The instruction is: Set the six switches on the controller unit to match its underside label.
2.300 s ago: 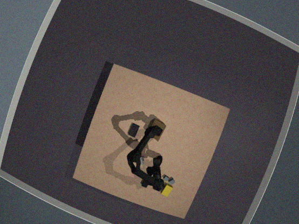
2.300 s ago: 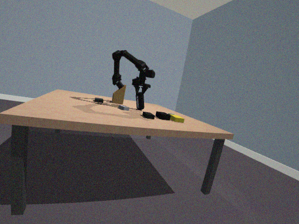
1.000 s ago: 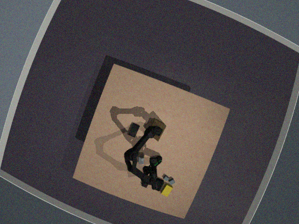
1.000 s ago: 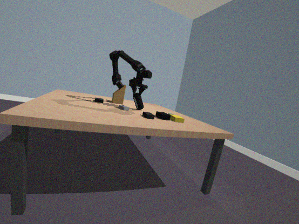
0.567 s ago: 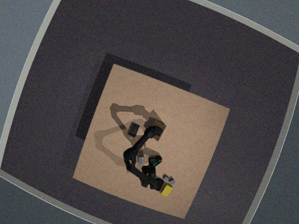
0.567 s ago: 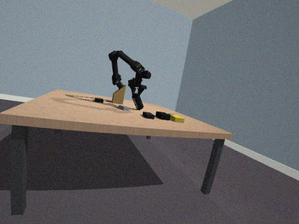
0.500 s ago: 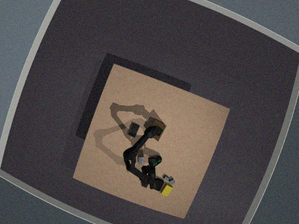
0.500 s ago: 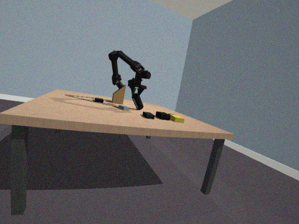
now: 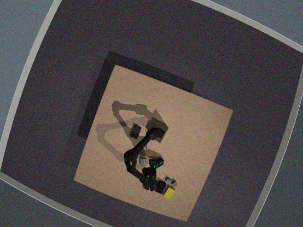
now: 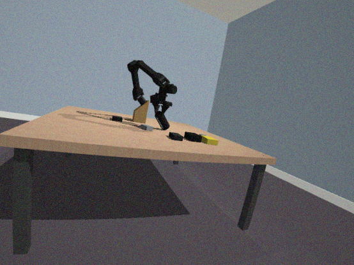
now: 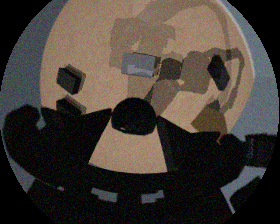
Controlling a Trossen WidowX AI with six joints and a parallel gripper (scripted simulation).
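Right now my gripper tip is 5 cm short of the light grey block, 7 cm to the left of it and 9 cm above it. From my gripper tip the other things lie so: dark module 18 cm behind, 28 cm to the right, 9 cm below; yellow block 21 cm ahead, 31 cm to the left, 9 cm below.
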